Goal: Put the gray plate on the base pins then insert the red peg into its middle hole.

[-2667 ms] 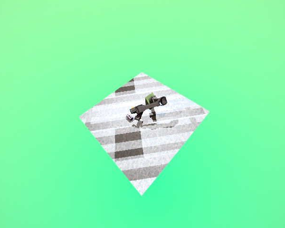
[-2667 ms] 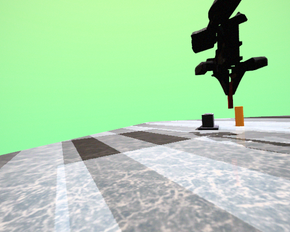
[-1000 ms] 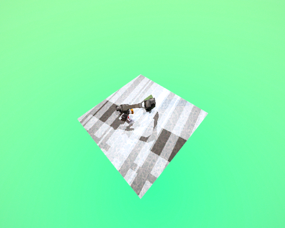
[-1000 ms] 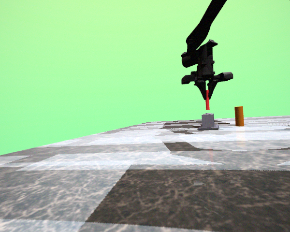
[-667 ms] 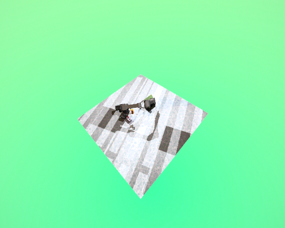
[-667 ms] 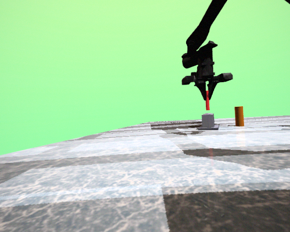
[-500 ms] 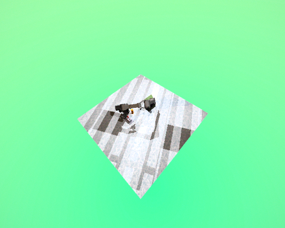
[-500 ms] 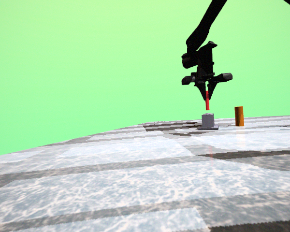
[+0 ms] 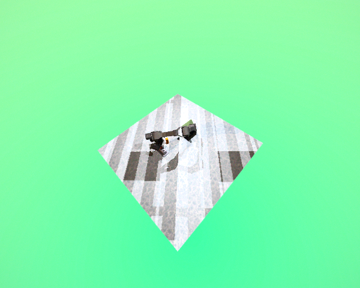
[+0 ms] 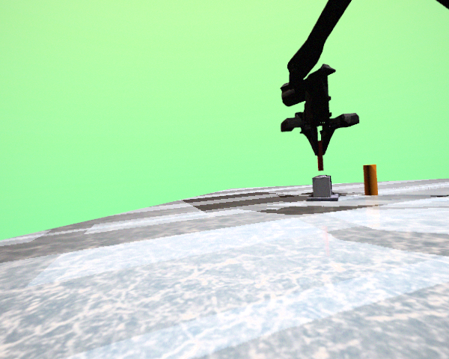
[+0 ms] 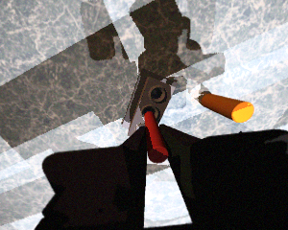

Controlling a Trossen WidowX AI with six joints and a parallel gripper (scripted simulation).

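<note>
Right now my gripper tip is 7 cm above the gray plate. Round my gripper tip: orange cylinder 12 cm behind, 4 cm to the right, 7 cm below; red peg right at my gripper tip.
</note>
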